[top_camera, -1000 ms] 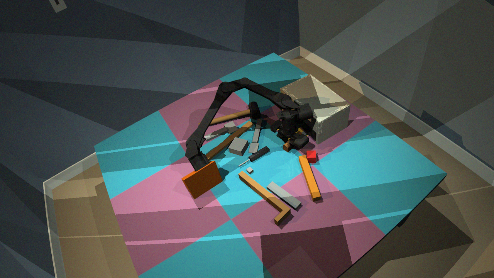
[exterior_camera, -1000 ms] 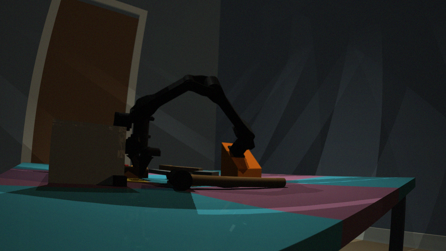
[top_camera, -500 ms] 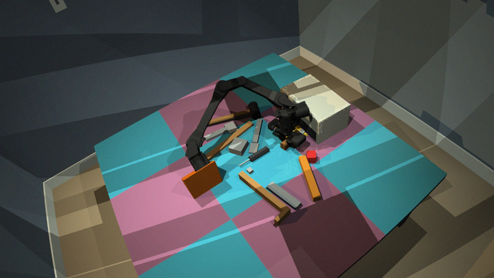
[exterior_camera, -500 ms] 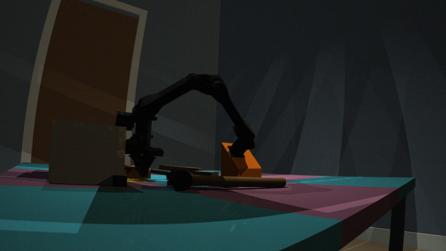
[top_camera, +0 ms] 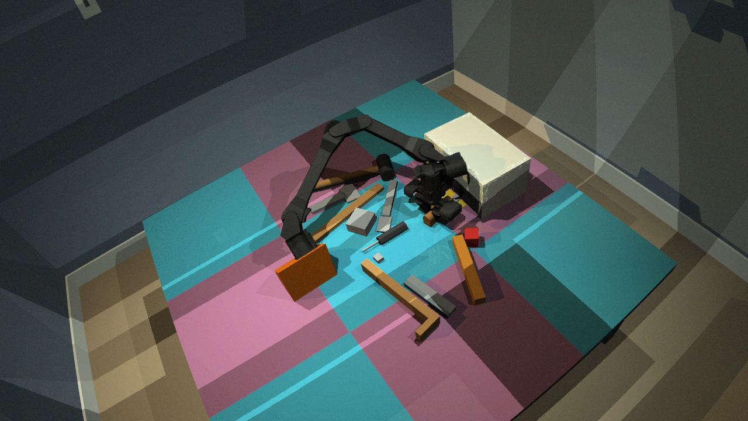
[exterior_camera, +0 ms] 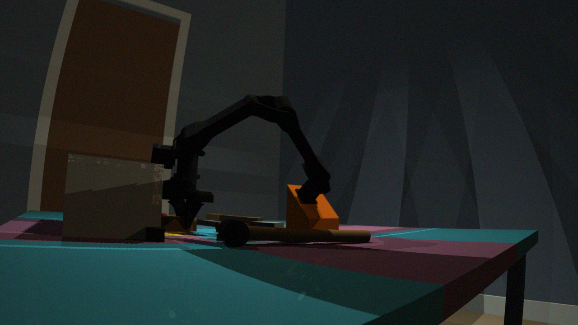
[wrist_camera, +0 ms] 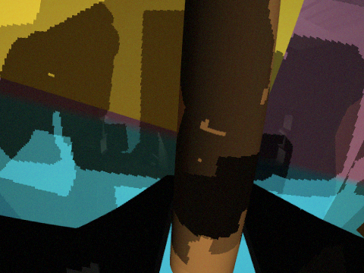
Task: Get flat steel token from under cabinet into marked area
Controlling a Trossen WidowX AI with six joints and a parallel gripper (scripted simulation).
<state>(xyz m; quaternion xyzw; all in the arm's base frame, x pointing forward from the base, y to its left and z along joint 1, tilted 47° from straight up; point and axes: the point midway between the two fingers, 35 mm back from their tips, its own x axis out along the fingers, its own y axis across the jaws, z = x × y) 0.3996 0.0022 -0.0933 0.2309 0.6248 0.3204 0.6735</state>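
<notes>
Right now my gripper tip is 22 cm past the small grey cube and 1 cm to the left of it. From my gripper tip the other things lie so: orange bar (21 cm to the right, 5 cm behind, 1 cm above); then screwdriver (18 cm behind, 4 cm to the left); then red cube (14 cm to the right, 3 cm ahead, 1 cm above).
</notes>
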